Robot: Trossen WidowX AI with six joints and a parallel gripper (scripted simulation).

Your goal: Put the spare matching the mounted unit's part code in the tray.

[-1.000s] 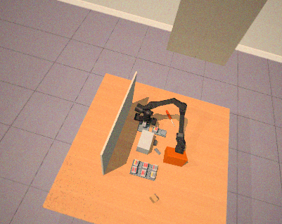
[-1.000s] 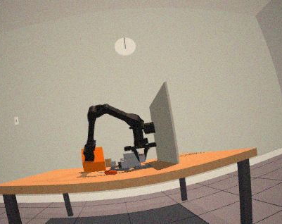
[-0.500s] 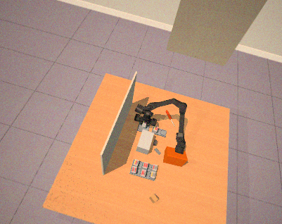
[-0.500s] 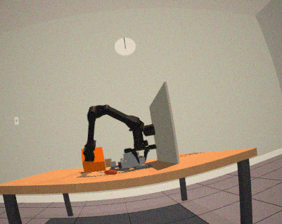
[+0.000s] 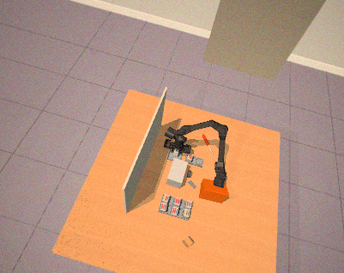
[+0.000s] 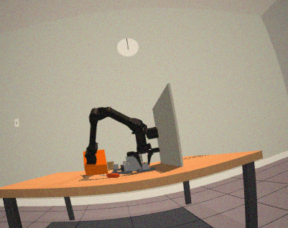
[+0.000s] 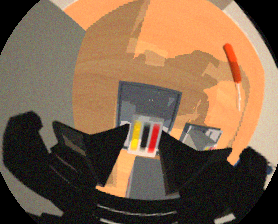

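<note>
The grey tray lies 2 cm below my gripper tip. Round my gripper tip: upright panel: 17 cm ahead, 17 cm to the left, 20 cm above; then mounted unit: 5 cm behind, 18 cm to the left, 3 cm above.
</note>
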